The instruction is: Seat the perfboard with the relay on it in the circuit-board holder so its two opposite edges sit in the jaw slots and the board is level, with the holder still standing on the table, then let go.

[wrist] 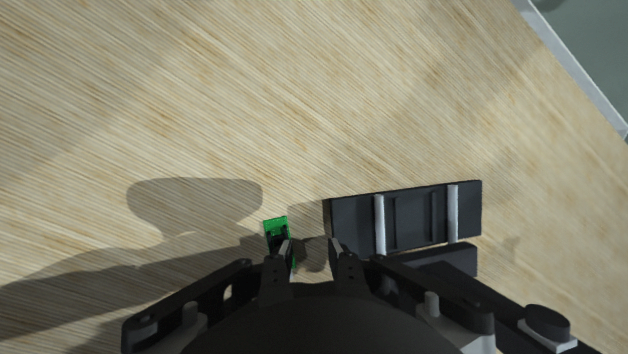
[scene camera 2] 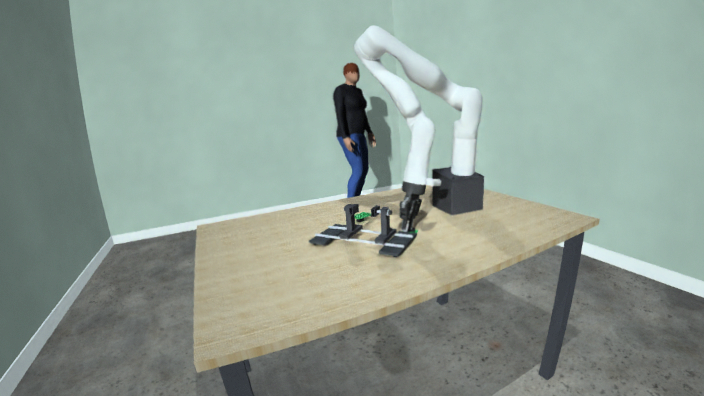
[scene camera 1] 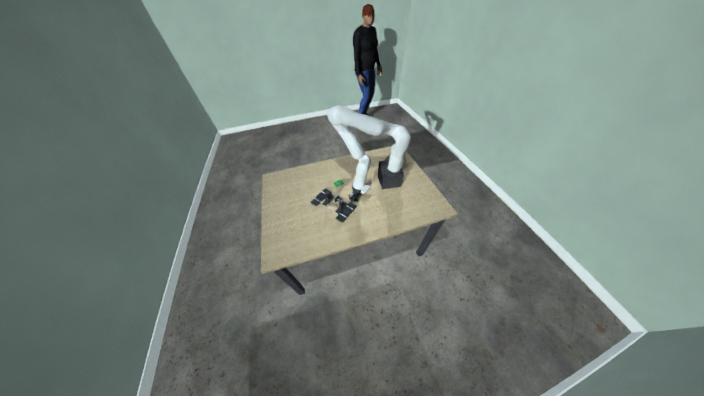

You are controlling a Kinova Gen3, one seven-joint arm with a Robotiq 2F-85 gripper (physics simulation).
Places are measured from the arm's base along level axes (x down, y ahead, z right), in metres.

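Pixels of known places: gripper, fingertip midpoint: (wrist: pixel 310 250) (scene camera 2: pixel 406 230) (scene camera 1: pixel 353 201); arm's base, link origin: (scene camera 2: pixel 462 172) (scene camera 1: pixel 393 167).
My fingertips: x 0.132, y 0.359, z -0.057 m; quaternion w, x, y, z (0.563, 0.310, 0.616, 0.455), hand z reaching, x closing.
Observation:
For each thing: its middle in the pictures, then the offset to it from my fingertips. Level surfaces: height alone.
- holder, body centre: (scene camera 2: pixel 362 224) (scene camera 1: pixel 332 200) dx -0.046, dy +0.143, dz +0.044 m
- second green board, body centre: (scene camera 2: pixel 361 218) (scene camera 1: pixel 338 183) dx +0.002, dy +0.029, dz +0.215 m
- wooden table, surface height: dx +0.013 m
The holder (scene camera 1: pixel 346 212) (scene camera 2: pixel 385 227) (wrist: pixel 415 215) stands on the table, with two dark feet joined by light rods and an upright jaw post on each side. A small green board (scene camera 1: pixel 358 201) (scene camera 2: pixel 415 231) (wrist: pixel 276 226) with a black part on it lies beside the holder's near foot. A second green board (scene camera 1: pixel 338 183) (scene camera 2: pixel 362 216) lies behind the holder. I cannot tell from its look which one bears the relay. My gripper (scene camera 1: pixel 354 199) (scene camera 2: pixel 409 230) (wrist: pixel 310 250) is partly open and empty, low over the table. Its left finger in the wrist view partly covers the first board, which lies left of the gap.
The wooden table (scene camera 1: pixel 295 245) (scene camera 2: pixel 280 300) (wrist: pixel 225 100) carries the robot's dark base block (scene camera 1: pixel 390 176) (scene camera 2: pixel 459 192) to the right of the holder. A person (scene camera 1: pixel 366 50) (scene camera 2: pixel 351 110) stands on the floor behind the table.

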